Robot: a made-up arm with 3 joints.
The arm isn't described. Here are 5 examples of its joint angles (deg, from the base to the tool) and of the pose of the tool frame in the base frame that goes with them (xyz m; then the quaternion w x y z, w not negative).
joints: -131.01 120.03 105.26
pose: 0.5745 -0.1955 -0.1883 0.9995 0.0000 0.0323 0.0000
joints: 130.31 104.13 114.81
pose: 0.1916 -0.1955 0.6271 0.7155 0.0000 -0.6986 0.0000
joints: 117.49 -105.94 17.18
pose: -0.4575 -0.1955 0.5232 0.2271 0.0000 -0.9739 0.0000
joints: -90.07 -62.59 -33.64
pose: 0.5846 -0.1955 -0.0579 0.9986 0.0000 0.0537 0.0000
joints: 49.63 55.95 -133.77
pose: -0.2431 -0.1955 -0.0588 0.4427 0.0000 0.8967 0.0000
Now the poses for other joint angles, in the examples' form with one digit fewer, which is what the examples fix.
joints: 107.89 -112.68 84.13
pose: -0.380 -0.196 0.154 0.371 0.000 0.929 0.000
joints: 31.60 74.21 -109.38
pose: 0.003 -0.196 -0.035 0.835 0.000 0.550 0.000
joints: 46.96 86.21 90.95
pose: -0.420 -0.196 0.518 0.421 0.000 -0.907 0.000
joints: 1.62 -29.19 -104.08
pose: -0.285 -0.196 -0.382 0.384 0.000 0.924 0.000
